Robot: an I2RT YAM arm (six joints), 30 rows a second.
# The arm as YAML. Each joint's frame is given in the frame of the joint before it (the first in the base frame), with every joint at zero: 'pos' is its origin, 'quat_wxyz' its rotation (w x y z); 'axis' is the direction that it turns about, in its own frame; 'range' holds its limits. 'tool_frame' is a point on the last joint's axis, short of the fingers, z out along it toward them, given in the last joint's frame.
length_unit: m
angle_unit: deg
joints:
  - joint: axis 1
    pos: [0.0, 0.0, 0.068]
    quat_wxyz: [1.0, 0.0, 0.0, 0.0]
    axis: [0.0, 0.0, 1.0]
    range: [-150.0, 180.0]
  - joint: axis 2
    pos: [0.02, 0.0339, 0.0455]
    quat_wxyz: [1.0, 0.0, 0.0, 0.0]
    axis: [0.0, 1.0, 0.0]
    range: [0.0, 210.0]
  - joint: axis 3
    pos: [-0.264, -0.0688, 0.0]
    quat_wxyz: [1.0, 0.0, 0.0, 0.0]
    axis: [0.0, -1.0, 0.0]
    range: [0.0, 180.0]
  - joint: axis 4
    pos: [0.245, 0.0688, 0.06]
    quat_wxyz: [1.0, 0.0, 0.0, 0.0]
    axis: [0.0, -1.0, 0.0]
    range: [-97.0, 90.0]
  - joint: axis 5
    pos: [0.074, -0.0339, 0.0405]
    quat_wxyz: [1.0, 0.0, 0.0, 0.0]
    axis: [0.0, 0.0, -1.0]
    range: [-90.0, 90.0]
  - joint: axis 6
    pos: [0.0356, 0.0, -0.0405]
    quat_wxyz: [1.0, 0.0, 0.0, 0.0]
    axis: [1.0, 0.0, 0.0]
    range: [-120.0, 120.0]
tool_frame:
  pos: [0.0, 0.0, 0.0]
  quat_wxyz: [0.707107, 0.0, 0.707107, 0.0]
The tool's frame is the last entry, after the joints.
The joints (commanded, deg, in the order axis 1, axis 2, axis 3, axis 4, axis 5, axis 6), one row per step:
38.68, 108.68, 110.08, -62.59, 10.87, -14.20
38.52, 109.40, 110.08, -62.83, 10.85, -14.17
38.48, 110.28, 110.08, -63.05, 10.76, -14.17
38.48, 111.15, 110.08, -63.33, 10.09, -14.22
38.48, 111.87, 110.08, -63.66, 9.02, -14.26
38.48, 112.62, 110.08, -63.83, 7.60, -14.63
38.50, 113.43, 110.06, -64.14, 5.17, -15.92
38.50, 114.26, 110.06, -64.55, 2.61, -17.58
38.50, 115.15, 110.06, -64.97, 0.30, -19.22
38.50, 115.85, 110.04, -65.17, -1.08, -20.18
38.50, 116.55, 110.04, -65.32, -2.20, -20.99
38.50, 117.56, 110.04, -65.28, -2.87, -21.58
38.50, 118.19, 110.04, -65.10, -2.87, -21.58
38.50, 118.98, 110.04, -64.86, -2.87, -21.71
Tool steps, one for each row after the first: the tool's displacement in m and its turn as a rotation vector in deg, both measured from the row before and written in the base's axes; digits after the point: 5 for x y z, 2 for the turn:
0.00251, 0.00058, -0.00502, -0.57, 0.77, -0.18
0.00241, 0.00162, -0.00610, -0.62, 0.91, 0.00
0.00185, 0.00199, -0.00618, -0.27, 1.27, 0.34
0.00116, 0.00176, -0.00526, 0.09, 1.42, 0.49
0.00127, 0.00212, -0.00537, 0.29, 1.48, 0.91
0.00069, 0.00265, -0.00606, 0.56, 2.08, 2.15
0.00056, 0.00247, -0.00613, 0.53, 2.15, 2.49
0.00068, 0.00238, -0.00650, 0.40, 2.04, 2.35
0.00080, 0.00173, -0.00511, 0.20, 1.33, 1.37
0.00094, 0.00164, -0.00498, 0.11, 1.15, 1.12
0.00201, 0.00213, -0.00708, -0.23, 1.02, 0.77
0.00159, 0.00126, -0.00437, -0.28, 0.35, 0.00
0.00196, 0.00156, -0.00550, -0.37, 0.40, 0.12

